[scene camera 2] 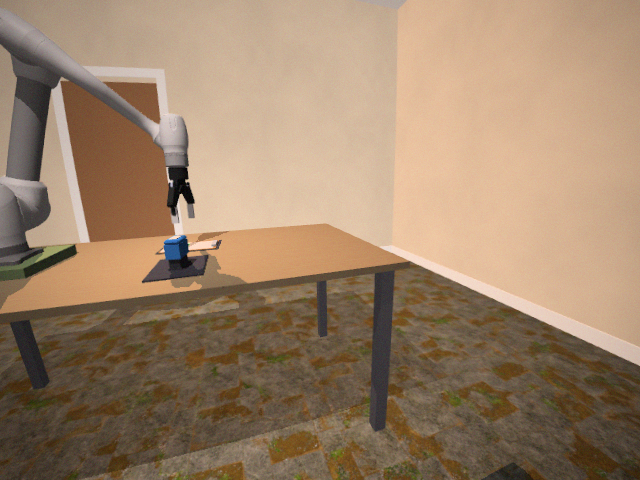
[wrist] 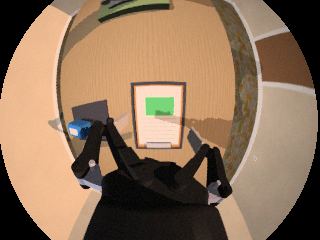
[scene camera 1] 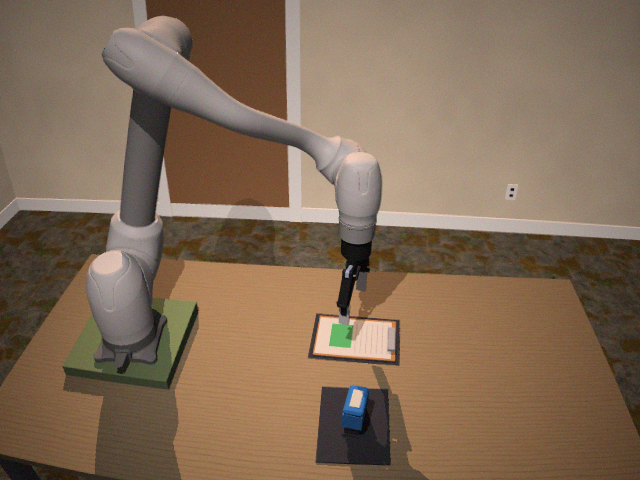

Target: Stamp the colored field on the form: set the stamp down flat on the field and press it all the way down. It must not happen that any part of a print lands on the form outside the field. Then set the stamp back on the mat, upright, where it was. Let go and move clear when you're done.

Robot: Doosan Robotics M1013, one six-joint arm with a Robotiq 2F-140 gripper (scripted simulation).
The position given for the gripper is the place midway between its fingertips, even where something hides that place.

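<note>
The robot's scene includes a blue stamp (scene camera 1: 354, 410), (scene camera 2: 176, 247), together with a form (scene camera 1: 366, 340), (wrist: 158, 107). A mat (scene camera 2: 196, 267) is visible as well. The gripper (scene camera 1: 352, 306), (scene camera 2: 184, 220), (wrist: 159, 126) can also be seen.
</note>
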